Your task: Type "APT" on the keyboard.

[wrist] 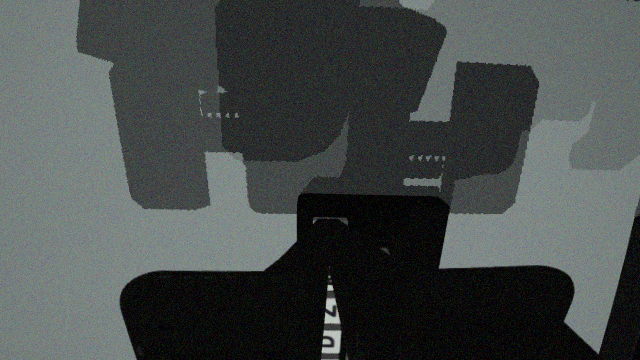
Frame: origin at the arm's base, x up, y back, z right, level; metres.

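Where they show: gripper, between the fingertips: [327, 228].
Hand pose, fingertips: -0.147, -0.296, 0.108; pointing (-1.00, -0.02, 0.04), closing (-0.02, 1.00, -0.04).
After its pixels a point has its place, as x, y, z.
My gripper [327, 228] {-0.147, -0.296, 0.108} is a black silhouette at the bottom centre of the wrist view. Its fingers are shut together and hold nothing. A thin strip of the keyboard [330, 318] {-0.145, -0.295, 0.063} shows through the narrow slit between the black finger parts, with white keys and dark sideways letters. One letter looks like a Z; the one below looks like a P or D, partly cut off. The rest of the keyboard is hidden behind the gripper. I cannot tell which key the fingertips are over or whether they touch one. The A and T keys cannot be made out.
A pale grey table top [60, 225] {-0.162, -0.431, 0.106} lies behind the gripper. Large overlapping grey shadows of the arm and gripper fall across its upper and middle part. A dark slanted edge [625, 300] {-0.156, -0.128, 0.050} of something unclear stands at the lower right.
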